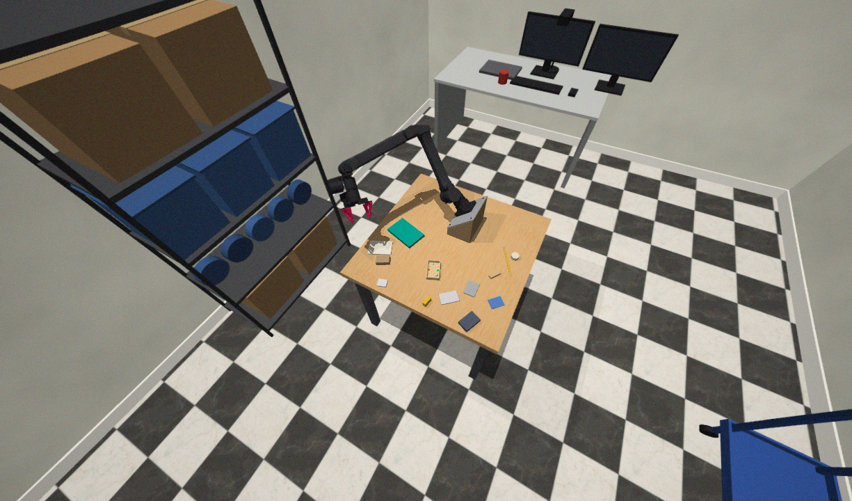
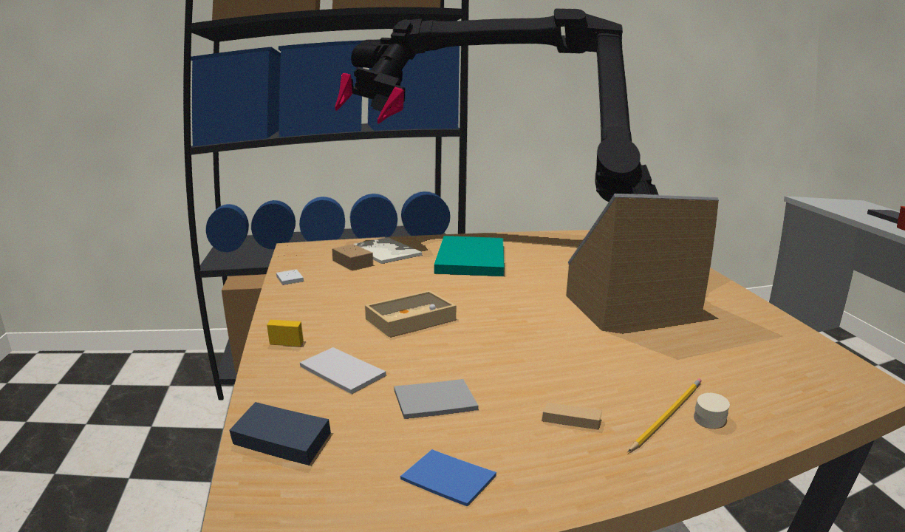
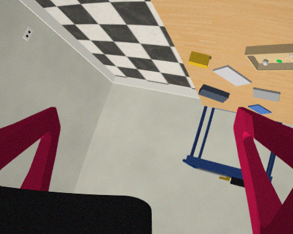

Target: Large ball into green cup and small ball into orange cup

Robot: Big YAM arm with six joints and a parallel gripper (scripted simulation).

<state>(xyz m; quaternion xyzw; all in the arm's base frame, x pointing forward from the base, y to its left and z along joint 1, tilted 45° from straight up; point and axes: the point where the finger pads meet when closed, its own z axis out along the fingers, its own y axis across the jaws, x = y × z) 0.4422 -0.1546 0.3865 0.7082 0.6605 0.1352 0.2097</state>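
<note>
Now: hand 5 cm past the wooden puzzle, 37 cm to the right of it and 28 cm above it. Also, from my hand: yellow block: 13 cm ahead, 43 cm to the left, 27 cm below; teal block: 21 cm behind, 11 cm to the left, 28 cm below; small brown block: 2 cm ahead, 10 cm to the left, 27 cm below.
</note>
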